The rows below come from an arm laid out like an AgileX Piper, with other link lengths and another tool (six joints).
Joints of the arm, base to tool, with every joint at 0 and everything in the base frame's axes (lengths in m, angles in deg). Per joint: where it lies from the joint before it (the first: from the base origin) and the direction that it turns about. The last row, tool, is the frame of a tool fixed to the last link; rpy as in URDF.
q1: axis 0 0 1 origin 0 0 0.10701
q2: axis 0 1 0 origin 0 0 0
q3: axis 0 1 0 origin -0.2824 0 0.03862
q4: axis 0.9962 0 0.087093 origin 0.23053 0 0.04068
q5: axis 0 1 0 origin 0 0 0
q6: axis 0.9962 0 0.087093 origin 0.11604 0 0.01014
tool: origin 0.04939 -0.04 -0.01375 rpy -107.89 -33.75 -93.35
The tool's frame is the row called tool.
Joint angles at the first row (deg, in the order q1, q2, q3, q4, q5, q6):
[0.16, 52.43, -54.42, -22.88, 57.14, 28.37]
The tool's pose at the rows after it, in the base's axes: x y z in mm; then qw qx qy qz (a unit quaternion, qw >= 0):
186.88, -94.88, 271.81, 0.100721, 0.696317, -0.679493, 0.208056
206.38, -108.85, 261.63, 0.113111, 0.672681, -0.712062, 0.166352
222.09, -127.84, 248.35, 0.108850, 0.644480, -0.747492, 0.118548
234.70, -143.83, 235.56, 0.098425, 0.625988, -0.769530, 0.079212
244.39, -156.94, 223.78, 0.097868, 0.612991, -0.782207, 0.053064
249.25, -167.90, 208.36, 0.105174, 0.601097, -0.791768, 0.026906
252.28, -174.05, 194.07, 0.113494, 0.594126, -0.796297, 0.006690
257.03, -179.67, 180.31, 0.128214, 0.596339, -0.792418, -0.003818
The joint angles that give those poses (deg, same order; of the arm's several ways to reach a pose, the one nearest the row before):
[-2.55, 61.21, -59.05, -23.38, 58.83, 30.46]
[-7.54, 68.66, -63.04, -21.05, 59.06, 30.70]
[-14.11, 75.55, -67.16, -16.35, 59.05, 29.31]
[-19.07, 81.10, -70.60, -11.82, 59.15, 27.27]
[-21.88, 85.61, -73.09, -9.85, 59.28, 26.48]
[-23.89, 89.50, -74.18, -9.11, 59.28, 26.43]
[-24.82, 92.41, -74.40, -8.99, 59.01, 26.75]
[-24.95, 95.20, -74.40, -9.94, 58.11, 26.67]

